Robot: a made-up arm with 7 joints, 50 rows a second.
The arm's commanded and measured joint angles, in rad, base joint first. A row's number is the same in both.
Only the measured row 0 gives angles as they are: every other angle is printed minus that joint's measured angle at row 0.
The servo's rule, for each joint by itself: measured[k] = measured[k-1] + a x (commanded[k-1-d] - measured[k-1]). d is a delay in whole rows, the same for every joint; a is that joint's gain. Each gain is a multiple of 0.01, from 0.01 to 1. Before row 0 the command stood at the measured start. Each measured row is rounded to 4 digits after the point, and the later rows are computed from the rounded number. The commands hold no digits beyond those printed.
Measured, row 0:
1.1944, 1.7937, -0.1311, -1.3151, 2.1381, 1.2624, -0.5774
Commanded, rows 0 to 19:
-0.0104, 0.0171, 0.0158, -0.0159, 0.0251, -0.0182, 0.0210
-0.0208, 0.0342, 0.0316, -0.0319, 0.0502, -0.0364, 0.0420
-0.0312, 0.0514, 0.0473, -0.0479, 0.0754, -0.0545, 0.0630
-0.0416, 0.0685, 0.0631, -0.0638, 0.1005, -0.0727, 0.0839
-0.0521, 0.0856, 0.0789, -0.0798, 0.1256, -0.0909, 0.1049
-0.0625, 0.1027, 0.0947, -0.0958, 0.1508, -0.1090, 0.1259
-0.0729, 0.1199, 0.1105, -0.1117, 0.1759, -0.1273, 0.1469
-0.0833, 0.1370, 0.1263, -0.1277, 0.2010, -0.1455, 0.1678
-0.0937, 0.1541, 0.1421, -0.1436, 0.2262, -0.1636, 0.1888
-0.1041, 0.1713, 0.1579, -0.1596, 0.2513, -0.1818, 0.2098
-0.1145, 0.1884, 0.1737, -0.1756, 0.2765, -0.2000, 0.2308
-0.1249, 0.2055, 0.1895, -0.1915, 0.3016, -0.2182, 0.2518
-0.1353, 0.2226, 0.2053, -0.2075, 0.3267, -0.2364, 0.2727
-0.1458, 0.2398, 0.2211, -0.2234, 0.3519, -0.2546, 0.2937
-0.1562, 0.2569, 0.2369, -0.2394, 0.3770, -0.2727, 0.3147
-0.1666, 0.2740, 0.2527, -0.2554, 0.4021, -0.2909, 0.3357
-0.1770, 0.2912, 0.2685, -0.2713, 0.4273, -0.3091, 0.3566
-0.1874, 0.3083, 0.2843, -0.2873, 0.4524, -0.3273, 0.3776
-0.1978, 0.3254, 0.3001, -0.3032, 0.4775, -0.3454, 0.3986
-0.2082, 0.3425, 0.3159, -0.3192, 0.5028, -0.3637, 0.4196
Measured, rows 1 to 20:
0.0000, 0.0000, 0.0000, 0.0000, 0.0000, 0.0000, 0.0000
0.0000, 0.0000, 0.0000, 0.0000, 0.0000, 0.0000, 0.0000
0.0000, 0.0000, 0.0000, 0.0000, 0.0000, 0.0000, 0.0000
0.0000, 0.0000, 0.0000, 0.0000, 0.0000, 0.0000, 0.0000
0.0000, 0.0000, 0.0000, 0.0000, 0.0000, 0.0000, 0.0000
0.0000, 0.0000, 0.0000, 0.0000, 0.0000, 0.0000, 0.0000
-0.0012, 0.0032, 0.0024, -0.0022, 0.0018, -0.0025, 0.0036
-0.0036, 0.0091, 0.0068, -0.0064, 0.0052, -0.0072, 0.0101
-0.0069, 0.0171, 0.0129, -0.0122, 0.0101, -0.0138, 0.0191
-0.0111, 0.0269, 0.0204, -0.0194, 0.0164, -0.0220, 0.0301
-0.0160, 0.0381, 0.0292, -0.0279, 0.0240, -0.0316, 0.0428
-0.0216, 0.0504, 0.0390, -0.0374, 0.0329, -0.0424, 0.0569
-0.0278, 0.0636, 0.0497, -0.0478, 0.0429, -0.0543, 0.0722
-0.0345, 0.0775, 0.0612, -0.0590, 0.0540, -0.0671, 0.0885
-0.0416, 0.0921, 0.0733, -0.0708, 0.0661, -0.0806, 0.1056
-0.0491, 0.1071, 0.0860, -0.0832, 0.0791, -0.0948, 0.1233
-0.0569, 0.1225, 0.0992, -0.0961, 0.0929, -0.1095, 0.1416
-0.0651, 0.1383, 0.1127, -0.1095, 0.1075, -0.1247, 0.1603
-0.0735, 0.1543, 0.1266, -0.1232, 0.1228, -0.1403, 0.1794
-0.0822, 0.1705, 0.1408, -0.1372, 0.1388, -0.1563, 0.1988
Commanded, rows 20 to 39:
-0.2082, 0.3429, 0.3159, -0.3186, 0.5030, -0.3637, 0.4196
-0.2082, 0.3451, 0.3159, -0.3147, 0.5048, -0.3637, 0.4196
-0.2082, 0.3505, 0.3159, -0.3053, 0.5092, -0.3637, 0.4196
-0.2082, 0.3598, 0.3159, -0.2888, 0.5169, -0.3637, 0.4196
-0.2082, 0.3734, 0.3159, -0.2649, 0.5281, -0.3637, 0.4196
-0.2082, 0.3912, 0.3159, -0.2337, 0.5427, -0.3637, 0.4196
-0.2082, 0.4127, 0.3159, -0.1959, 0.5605, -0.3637, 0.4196
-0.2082, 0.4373, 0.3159, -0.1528, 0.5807, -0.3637, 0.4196
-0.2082, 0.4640, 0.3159, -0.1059, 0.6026, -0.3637, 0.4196
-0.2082, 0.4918, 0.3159, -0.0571, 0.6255, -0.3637, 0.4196
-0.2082, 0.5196, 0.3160, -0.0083, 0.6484, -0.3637, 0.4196
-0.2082, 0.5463, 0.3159, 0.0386, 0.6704, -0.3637, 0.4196
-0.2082, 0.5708, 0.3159, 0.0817, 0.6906, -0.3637, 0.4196
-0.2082, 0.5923, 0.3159, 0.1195, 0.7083, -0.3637, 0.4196
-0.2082, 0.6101, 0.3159, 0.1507, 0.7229, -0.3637, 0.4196
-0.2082, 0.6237, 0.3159, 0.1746, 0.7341, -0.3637, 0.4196
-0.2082, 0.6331, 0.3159, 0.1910, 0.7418, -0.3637, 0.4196
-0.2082, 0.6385, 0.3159, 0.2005, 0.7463, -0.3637, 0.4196
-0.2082, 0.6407, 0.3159, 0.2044, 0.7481, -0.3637, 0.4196
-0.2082, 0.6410, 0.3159, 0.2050, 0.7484, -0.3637, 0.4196
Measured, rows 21 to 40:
-0.0911, 0.1869, 0.1552, -0.1515, 0.1555, -0.1726, 0.2185
-0.1002, 0.2034, 0.1698, -0.1660, 0.1728, -0.1892, 0.2384
-0.1094, 0.2201, 0.1846, -0.1807, 0.1906, -0.2060, 0.2585
-0.1188, 0.2369, 0.1996, -0.1956, 0.2089, -0.2230, 0.2787
-0.1283, 0.2537, 0.2147, -0.2107, 0.2277, -0.2401, 0.2991
-0.1379, 0.2706, 0.2299, -0.2259, 0.2470, -0.2574, 0.3196
-0.1463, 0.2843, 0.2428, -0.2389, 0.2649, -0.2723, 0.3366
-0.1537, 0.2959, 0.2538, -0.2495, 0.2817, -0.2851, 0.3507
-0.1602, 0.3063, 0.2631, -0.2573, 0.2976, -0.2961, 0.3624
-0.1660, 0.3165, 0.2710, -0.2617, 0.3130, -0.3056, 0.3721
-0.1711, 0.3273, 0.2777, -0.2621, 0.3281, -0.3137, 0.3802
-0.1756, 0.3394, 0.2834, -0.2581, 0.3431, -0.3207, 0.3869
-0.1795, 0.3533, 0.2883, -0.2494, 0.3583, -0.3267, 0.3925
-0.1829, 0.3693, 0.2924, -0.2359, 0.3739, -0.3319, 0.3971
-0.1859, 0.3873, 0.2959, -0.2177, 0.3899, -0.3364, 0.4009
-0.1886, 0.4072, 0.2989, -0.1952, 0.4064, -0.3402, 0.4041
-0.1910, 0.4286, 0.3015, -0.1690, 0.4233, -0.3435, 0.4067
-0.1931, 0.4510, 0.3037, -0.1399, 0.4406, -0.3463, 0.4089
-0.1949, 0.4738, 0.3055, -0.1089, 0.4581, -0.3487, 0.4107
-0.1965, 0.4963, 0.3071, -0.0769, 0.4756, -0.3508, 0.4122

